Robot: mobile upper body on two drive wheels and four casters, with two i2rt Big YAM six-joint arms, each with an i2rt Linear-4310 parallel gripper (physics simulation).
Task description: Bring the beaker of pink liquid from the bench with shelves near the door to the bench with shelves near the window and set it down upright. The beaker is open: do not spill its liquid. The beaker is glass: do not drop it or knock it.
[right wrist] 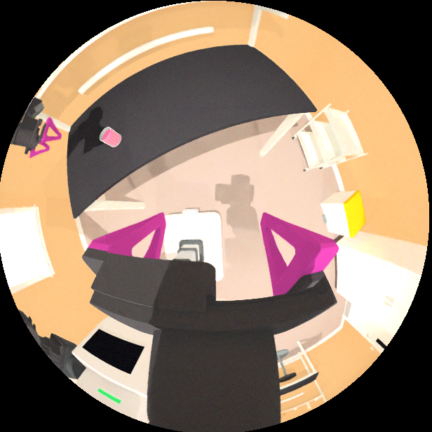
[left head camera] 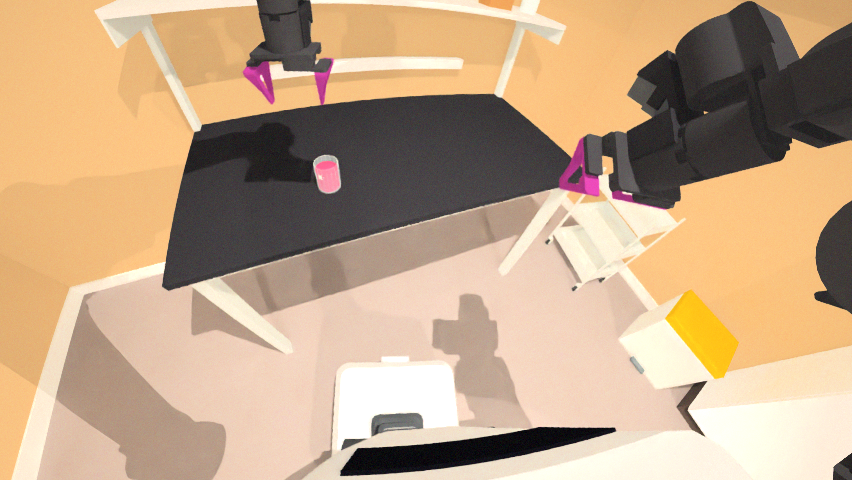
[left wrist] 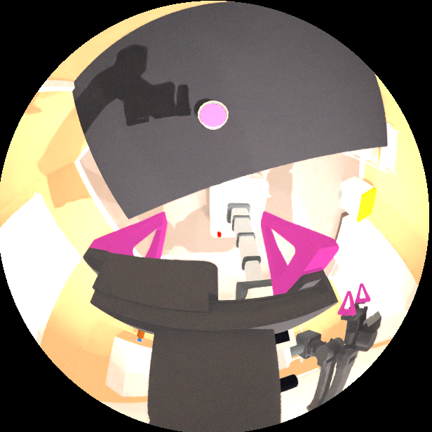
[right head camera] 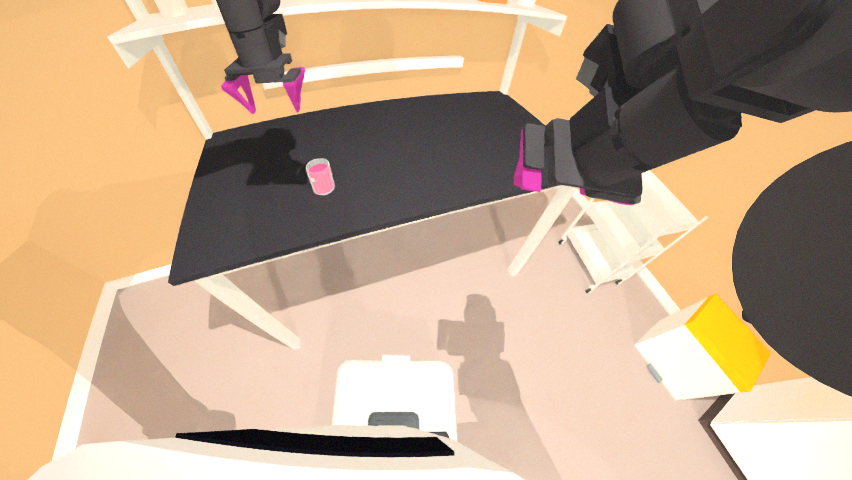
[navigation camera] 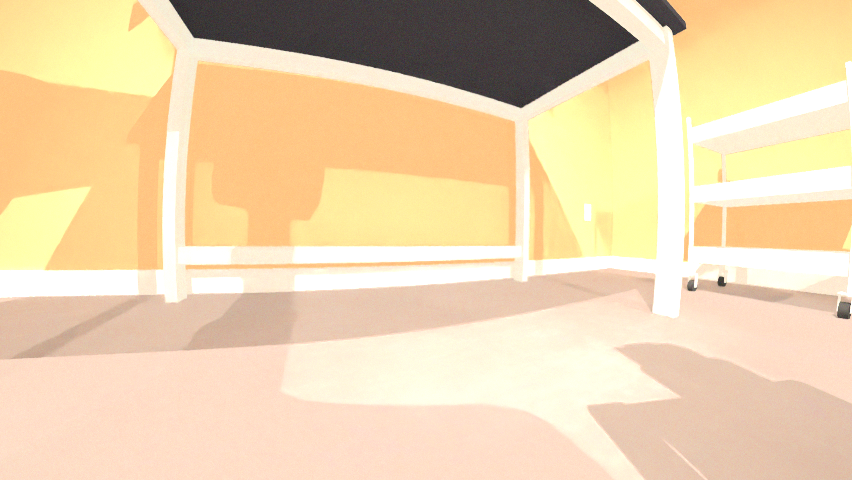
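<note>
The glass beaker of pink liquid (left head camera: 327,177) (right head camera: 321,179) (left wrist: 213,115) (right wrist: 111,137) stands upright on the dark top of a bench with a shelf (left head camera: 417,149) (right head camera: 417,143) (left wrist: 280,65) (right wrist: 200,90). My left gripper (left head camera: 298,102) (right head camera: 276,111) (left wrist: 213,216) is open and empty, above and apart from the beaker. My right gripper (right wrist: 212,217) is open and empty, in front of the bench's right end in the head views. The frames do not tell whether this bench is the one near the door or the window.
A white cart (left head camera: 587,238) (right head camera: 620,238) (right wrist: 330,140) stands beyond the bench's right end. A white box with a yellow top (left head camera: 703,333) (right head camera: 727,342) (right wrist: 355,213) stands nearer at the right. In the navigation view, bench legs (navigation camera: 668,178) and the cart (navigation camera: 769,190) stand ahead.
</note>
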